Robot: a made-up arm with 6 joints.
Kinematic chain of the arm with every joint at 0, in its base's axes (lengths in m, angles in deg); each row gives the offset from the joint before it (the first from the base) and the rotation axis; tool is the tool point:
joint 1: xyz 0 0 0.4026 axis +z
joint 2: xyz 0.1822 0 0 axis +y
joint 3: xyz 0 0 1.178 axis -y
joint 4: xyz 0 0 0.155 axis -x
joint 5: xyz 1.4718 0 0 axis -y
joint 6: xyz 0.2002 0 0 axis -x
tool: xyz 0 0 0
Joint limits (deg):
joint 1: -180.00..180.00
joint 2: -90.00..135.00
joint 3: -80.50..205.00
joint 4: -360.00..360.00
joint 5: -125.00..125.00
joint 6: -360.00..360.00
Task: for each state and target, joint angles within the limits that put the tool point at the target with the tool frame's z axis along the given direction. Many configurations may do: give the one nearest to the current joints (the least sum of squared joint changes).
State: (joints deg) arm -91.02 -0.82 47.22 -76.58 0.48 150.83
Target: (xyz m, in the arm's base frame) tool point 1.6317 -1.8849 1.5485 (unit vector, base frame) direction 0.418 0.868 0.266
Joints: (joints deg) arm -51.17 34.21 35.40 -78.93 -27.02 154.11
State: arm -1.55 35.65 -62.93 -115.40 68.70 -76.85
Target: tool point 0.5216 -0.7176 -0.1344 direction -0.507 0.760 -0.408
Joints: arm -41.39 33.65 -59.87 -99.09 78.16 -118.11
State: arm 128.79 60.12 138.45 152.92 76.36 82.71
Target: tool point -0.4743 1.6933 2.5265 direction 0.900 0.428 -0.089
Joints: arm 104.42 53.34 120.26 168.07 65.70 89.55
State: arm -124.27 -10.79 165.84 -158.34 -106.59 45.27
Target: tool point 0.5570 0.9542 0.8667 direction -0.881 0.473 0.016
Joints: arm -120.19 -1.79 194.20 -179.50 -111.52 92.30
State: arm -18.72 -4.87 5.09 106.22 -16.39 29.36
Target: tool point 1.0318 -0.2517 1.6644 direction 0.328 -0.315 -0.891
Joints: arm -9.90 -39.17 -35.11 137.81 -31.67 53.39
